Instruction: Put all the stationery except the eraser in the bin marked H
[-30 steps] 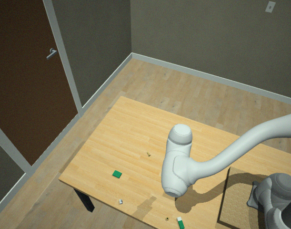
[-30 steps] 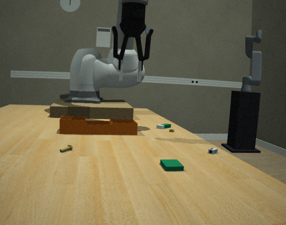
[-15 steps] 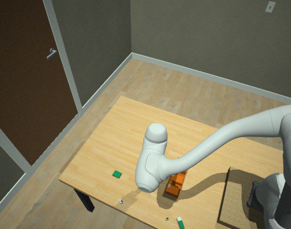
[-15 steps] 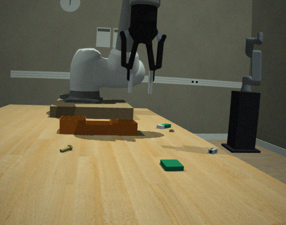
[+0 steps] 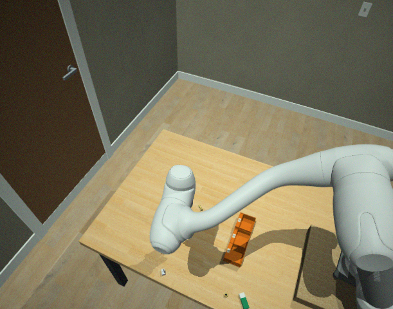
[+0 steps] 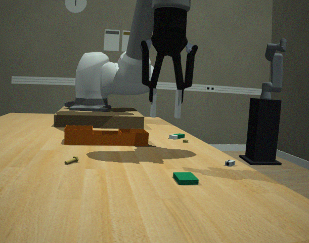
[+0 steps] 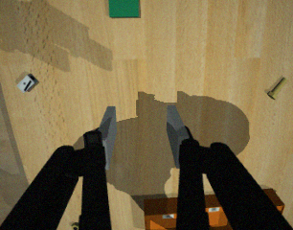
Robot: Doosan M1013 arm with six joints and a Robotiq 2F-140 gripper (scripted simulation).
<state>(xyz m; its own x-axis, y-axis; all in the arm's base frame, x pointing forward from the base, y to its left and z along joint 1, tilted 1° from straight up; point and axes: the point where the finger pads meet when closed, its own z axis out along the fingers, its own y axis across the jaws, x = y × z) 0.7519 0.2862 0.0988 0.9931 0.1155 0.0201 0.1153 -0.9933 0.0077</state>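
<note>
My hand is 120 mm short of the green flat pad, 40 mm to the right of it and 140 mm above it. From my hand the other things lie so: white sharpener 170 mm to the left, 130 mm below; then brass bolt 20 mm ahead, 210 mm to the right, 140 mm below; then orange three-compartment bin 230 mm behind, 160 mm to the right, 120 mm below.
</note>
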